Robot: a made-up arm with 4 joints. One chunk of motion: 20 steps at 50 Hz.
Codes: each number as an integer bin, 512 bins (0 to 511) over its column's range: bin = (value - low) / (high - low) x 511, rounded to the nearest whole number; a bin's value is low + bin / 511 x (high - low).
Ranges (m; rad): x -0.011..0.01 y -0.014..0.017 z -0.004..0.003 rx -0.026..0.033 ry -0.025..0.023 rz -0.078..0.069
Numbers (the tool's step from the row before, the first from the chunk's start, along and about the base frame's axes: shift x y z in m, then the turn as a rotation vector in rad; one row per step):
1: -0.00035 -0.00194 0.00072 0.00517 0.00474 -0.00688
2: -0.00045 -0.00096 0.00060 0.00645 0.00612 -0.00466
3: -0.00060 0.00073 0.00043 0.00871 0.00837 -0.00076
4: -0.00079 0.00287 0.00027 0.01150 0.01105 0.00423
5: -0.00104 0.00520 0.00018 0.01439 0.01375 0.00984
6: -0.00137 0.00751 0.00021 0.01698 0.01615 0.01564
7: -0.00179 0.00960 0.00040 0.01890 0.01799 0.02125
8: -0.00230 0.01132 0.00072 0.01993 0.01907 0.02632
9: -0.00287 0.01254 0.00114 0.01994 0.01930 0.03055
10: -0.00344 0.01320 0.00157 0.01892 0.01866 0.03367
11: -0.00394 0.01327 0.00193 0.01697 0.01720 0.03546
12: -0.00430 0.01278 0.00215 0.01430 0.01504 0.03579
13: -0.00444 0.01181 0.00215 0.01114 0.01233 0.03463
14: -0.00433 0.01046 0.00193 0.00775 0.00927 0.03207
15: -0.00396 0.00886 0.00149 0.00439 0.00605 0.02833
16: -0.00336 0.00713 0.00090 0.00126 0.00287 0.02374
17: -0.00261 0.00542 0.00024 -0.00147 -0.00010 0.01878
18: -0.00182 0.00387 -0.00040 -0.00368 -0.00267 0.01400
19: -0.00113 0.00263 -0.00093 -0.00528 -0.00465 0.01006
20: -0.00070 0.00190 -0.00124 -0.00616 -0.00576 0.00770
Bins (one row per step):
1: 259 199 345 270 317 247
2: 257 215 336 281 331 255
3: 253 243 323 301 355 269
4: 248 278 312 325 384 286
5: 242 316 305 350 413 305
6: 234 355 307 372 438 326
7: 224 389 321 389 458 345
8: 212 417 345 398 469 363
9: 198 437 375 398 472 377
10: 184 448 407 389 465 388
11: 172 450 433 372 449 394
12: 163 441 449 349 426 396
13: 160 425 449 322 397 392
14: 162 403 433 292 365 383
15: 171 377 401 263 331 370
16: 186 348 358 236 297 354
17: 204 320 310 212 265 336
18: 223 295 263 193 238 320
19: 240 274 224 179 217 306
20: 251 262 201 172 205 298

